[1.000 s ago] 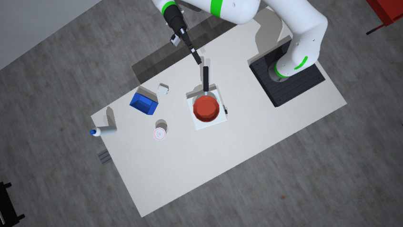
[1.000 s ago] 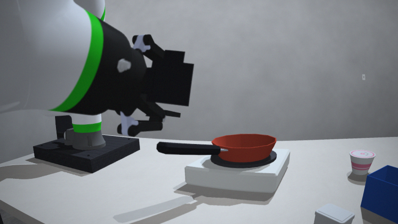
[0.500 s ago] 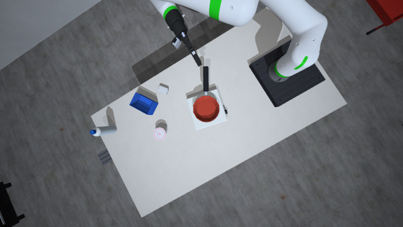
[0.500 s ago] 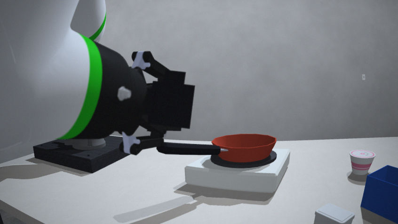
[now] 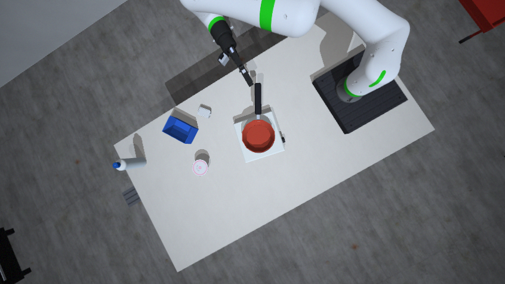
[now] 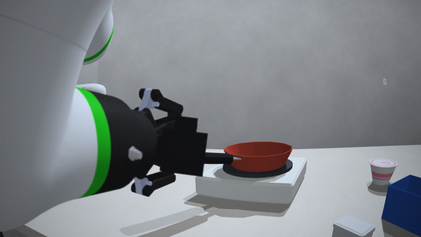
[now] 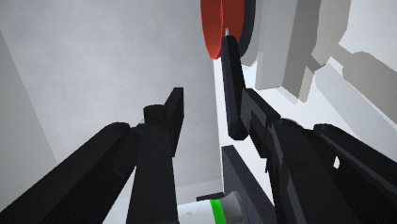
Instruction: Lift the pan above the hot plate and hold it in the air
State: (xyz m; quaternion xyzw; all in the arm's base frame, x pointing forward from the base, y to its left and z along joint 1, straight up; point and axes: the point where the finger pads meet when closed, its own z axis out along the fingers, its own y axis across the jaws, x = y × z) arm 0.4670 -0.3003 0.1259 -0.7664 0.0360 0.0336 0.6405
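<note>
Now: the red pan 22 cm to the left of my hand, 8 cm below it and 7 cm ahead of it. Also, from my hand: small white box (31 cm ahead, 15 cm below, 3 cm to the right); blue bin (49 cm ahead, 15 cm below, 1 cm to the right); white hot plate (27 cm to the left, 14 cm below, 8 cm ahead).
</note>
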